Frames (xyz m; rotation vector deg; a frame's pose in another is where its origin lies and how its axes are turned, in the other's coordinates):
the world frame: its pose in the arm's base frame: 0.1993 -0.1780 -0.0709 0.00 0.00 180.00
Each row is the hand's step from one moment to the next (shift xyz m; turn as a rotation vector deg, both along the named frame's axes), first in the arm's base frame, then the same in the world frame.
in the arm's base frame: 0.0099 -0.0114 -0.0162 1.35 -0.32 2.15
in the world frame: -0.0099 0.0114 -0.0162 -1.35 0.32 2.15
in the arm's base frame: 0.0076 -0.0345 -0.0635 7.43 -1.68 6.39
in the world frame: -0.0076 0.0345 -0.0635 -7.43 1.68 6.39
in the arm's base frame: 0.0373 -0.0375 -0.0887 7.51 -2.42 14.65
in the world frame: -0.0373 0.0375 -0.0887 -7.51 2.42 14.65
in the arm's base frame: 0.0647 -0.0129 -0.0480 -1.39 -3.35 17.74
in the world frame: -0.0647 0.0129 -0.0480 1.39 3.35 17.74
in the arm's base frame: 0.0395 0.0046 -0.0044 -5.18 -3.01 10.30
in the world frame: -0.0395 -0.0046 -0.0044 5.18 3.01 10.30
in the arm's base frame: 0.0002 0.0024 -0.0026 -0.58 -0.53 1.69
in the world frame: -0.0002 -0.0024 -0.0026 0.58 0.53 1.69
